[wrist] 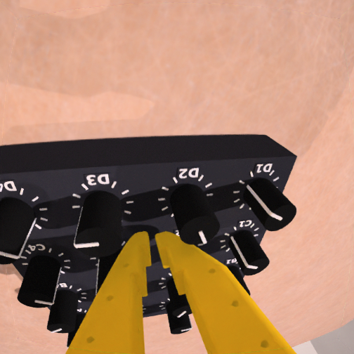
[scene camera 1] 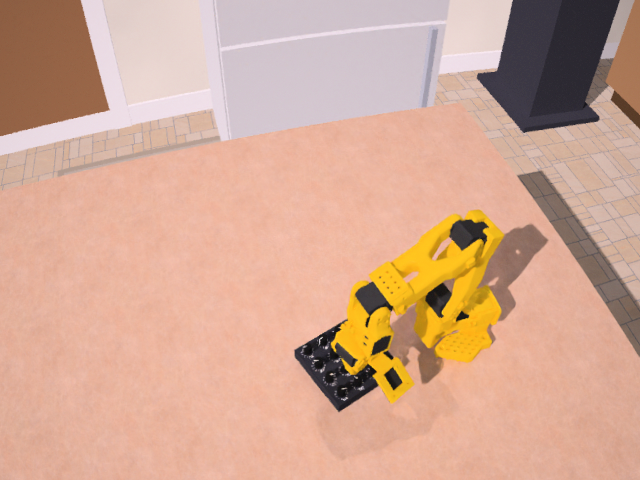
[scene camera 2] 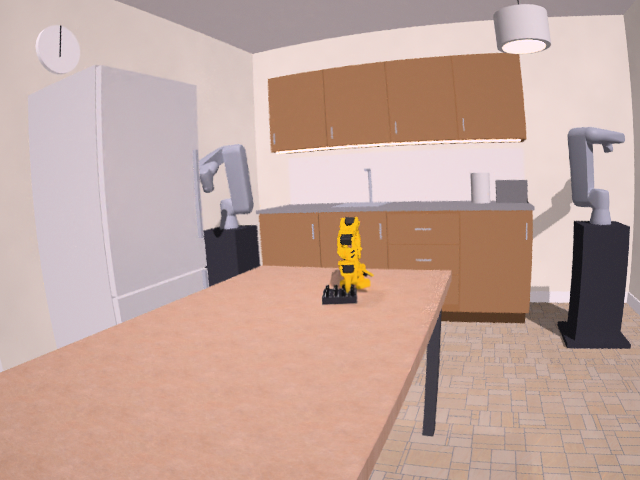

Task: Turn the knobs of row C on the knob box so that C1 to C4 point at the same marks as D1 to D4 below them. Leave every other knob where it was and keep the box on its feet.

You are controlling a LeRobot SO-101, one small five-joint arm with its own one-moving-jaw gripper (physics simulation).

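Pixels of known places: end effector, tool point: (scene camera 1: 358, 368) (scene camera 2: 347, 290); arm's base, origin of the base link: (scene camera 1: 442, 335).
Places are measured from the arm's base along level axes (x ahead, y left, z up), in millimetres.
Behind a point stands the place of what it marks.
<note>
The black knob box (scene camera 1: 339, 405) @(z 22, x 187, y 73 mm) (scene camera 2: 338, 299) @(z 17, x 207, y 21 mm) (wrist: 150, 150) sits flat on the table. In the wrist view, knobs D1 (wrist: 270, 205), D2 (wrist: 194, 212), D3 (wrist: 100, 220) and D4 (wrist: 12, 225) stand in the near row. C1 (wrist: 249, 250) has a white line slanted much like D1's. C4 (wrist: 40, 280) has its line toward the right. C3 (wrist: 104, 270) is mostly hidden by the left jaw, with a white line on its left side. C2 is hidden behind the right jaw. My gripper (wrist: 153, 234) is shut and empty, its tips over the box between D3 and D2.
Row A and B knobs stand farther back, partly hidden by the jaws. The arm's base (scene camera 1: 465, 343) @(z 17, x -19, y 33 mm) stands on the table (scene camera 1: 155, 310) @(z 0, x 413, y -163 mm) (scene camera 2: 232, 372) @(z 0, x 723, y -26 mm) beside the box. A fridge (scene camera 2: 149, 180) and two grey arms on dark pedestals stand beyond the table.
</note>
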